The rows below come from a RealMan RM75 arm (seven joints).
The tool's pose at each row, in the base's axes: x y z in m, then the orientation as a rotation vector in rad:
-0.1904 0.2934 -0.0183 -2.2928 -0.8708 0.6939
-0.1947 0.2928 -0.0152 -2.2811 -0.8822 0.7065
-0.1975 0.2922 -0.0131 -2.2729 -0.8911 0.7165
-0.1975 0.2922 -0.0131 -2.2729 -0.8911 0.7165
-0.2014 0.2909 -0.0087 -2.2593 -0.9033 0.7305
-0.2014 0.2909 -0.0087 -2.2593 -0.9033 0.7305
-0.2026 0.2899 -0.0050 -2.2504 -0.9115 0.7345
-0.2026 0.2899 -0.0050 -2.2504 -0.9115 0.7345
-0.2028 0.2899 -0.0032 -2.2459 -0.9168 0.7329
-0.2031 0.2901 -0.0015 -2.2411 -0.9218 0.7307
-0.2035 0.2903 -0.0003 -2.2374 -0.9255 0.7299
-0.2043 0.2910 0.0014 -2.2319 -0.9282 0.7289
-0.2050 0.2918 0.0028 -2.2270 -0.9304 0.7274
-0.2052 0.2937 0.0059 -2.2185 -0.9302 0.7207
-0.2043 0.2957 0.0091 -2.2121 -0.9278 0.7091
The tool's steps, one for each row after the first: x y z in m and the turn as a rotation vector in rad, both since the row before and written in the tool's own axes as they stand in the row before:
-0.0040 -0.0035 0.0004 0.0056 -0.0121 -0.0081
-0.0028 -0.0022 0.0002 0.0035 -0.0096 -0.0059
0.0000 0.0000 0.0000 0.0000 0.0000 0.0000
-0.0046 -0.0038 -0.0009 0.0067 -0.0134 -0.0090
0.0000 0.0000 0.0000 0.0000 0.0000 0.0000
-0.0025 -0.0025 -0.0020 0.0040 -0.0052 -0.0075
0.0000 0.0000 0.0000 0.0000 0.0000 0.0000
-0.0006 -0.0013 -0.0011 0.0012 -0.0004 -0.0055
-0.0005 -0.0014 -0.0009 0.0016 0.0001 -0.0056
-0.0004 -0.0011 -0.0005 0.0013 -0.0005 -0.0040
-0.0004 -0.0019 -0.0004 0.0033 0.0001 -0.0043
-0.0002 -0.0017 -0.0002 0.0030 0.0006 -0.0039
0.0006 -0.0034 -0.0013 0.0067 0.0052 -0.0058
0.0013 -0.0030 -0.0021 0.0056 0.0094 -0.0051

